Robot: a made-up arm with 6 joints. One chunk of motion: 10 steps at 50 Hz.
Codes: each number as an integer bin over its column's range. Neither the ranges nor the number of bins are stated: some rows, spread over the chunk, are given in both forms.
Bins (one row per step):
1: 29 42 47 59 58 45
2: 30 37 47 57 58 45
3: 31 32 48 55 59 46
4: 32 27 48 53 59 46
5: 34 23 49 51 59 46
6: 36 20 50 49 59 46
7: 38 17 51 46 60 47
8: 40 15 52 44 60 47
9: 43 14 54 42 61 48
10: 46 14 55 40 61 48
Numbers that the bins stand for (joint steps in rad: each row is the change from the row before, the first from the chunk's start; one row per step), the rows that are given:
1: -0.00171 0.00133 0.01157 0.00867 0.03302 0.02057
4: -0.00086 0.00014 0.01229 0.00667 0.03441 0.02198
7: 0.00086 -0.00065 0.01443 0.00433 0.03581 0.02340
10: 0.00314 -0.00089 0.01729 0.00233 0.03721 0.02481
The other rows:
2: -0.00143 0.00094 0.01157 0.00800 0.03302 0.02057
3: -0.00114 0.00054 0.01229 0.00733 0.03441 0.02198
5: -0.00029 -0.00017 0.01300 0.00600 0.03441 0.02198
6: 0.00029 -0.00041 0.01371 0.00533 0.03441 0.02198
8: 0.00143 -0.00081 0.01514 0.00367 0.03581 0.02340
9: 0.00229 -0.00089 0.01657 0.00300 0.03721 0.02481

